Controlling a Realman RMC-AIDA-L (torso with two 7-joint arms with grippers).
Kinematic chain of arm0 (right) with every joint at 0, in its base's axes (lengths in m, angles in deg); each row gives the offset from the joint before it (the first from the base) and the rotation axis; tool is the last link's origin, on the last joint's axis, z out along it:
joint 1: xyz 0 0 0.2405 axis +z
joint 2: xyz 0 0 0 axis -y
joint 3: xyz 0 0 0.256 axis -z
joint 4: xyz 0 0 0 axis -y
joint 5: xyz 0 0 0.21 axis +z
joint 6: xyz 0 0 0 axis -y
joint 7: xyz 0 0 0.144 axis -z
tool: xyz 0 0 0
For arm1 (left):
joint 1: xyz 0 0 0.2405 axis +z
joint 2: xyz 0 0 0 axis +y
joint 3: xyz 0 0 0.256 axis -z
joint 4: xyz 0 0 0 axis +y
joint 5: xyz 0 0 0.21 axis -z
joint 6: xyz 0 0 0 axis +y
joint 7: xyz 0 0 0.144 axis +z
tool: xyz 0 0 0
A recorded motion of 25 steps. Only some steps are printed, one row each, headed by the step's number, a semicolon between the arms.
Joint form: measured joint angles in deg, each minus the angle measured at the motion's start. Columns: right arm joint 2, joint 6, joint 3, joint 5, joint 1, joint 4, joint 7; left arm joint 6, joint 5, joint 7, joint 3, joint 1, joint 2, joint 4.
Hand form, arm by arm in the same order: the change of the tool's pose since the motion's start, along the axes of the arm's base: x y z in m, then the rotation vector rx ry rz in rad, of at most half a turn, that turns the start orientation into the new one. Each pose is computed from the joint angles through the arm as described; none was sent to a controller.
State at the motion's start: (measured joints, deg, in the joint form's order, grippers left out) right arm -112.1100 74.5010 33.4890 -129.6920 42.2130 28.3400 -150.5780; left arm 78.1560 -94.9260 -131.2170 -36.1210 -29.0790 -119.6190 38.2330
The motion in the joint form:
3: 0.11 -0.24 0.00 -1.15 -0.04 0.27 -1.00; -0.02 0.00 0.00 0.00 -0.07 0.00 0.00
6: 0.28 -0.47 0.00 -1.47 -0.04 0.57 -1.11; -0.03 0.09 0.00 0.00 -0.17 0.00 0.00
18: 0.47 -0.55 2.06 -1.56 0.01 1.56 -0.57; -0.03 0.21 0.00 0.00 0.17 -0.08 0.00
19: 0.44 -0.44 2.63 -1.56 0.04 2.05 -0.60; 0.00 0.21 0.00 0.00 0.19 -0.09 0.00
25: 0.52 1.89 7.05 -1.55 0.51 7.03 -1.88; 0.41 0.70 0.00 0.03 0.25 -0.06 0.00
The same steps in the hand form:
3: 0.0029 -0.0002 0.0012 -0.0045 -0.0153 -0.0161; 0.0004 0.0004 0.0000 0.0002 0.0001 -0.0009
6: 0.0040 0.0010 0.0037 0.0014 -0.0258 -0.0167; 0.0011 0.0009 0.0002 0.0012 -0.0010 -0.0026
18: 0.0027 0.0025 0.0053 -0.0072 -0.0649 0.0147; -0.0007 -0.0007 -0.0001 0.0019 -0.0039 0.0032
19: 0.0015 0.0031 0.0058 -0.0098 -0.0735 0.0237; -0.0007 -0.0008 -0.0002 0.0016 -0.0042 0.0031
25: -0.0139 0.0088 0.0142 -0.0351 -0.1330 0.1001; 0.0001 -0.0013 0.0009 0.0043 -0.0130 -0.0018

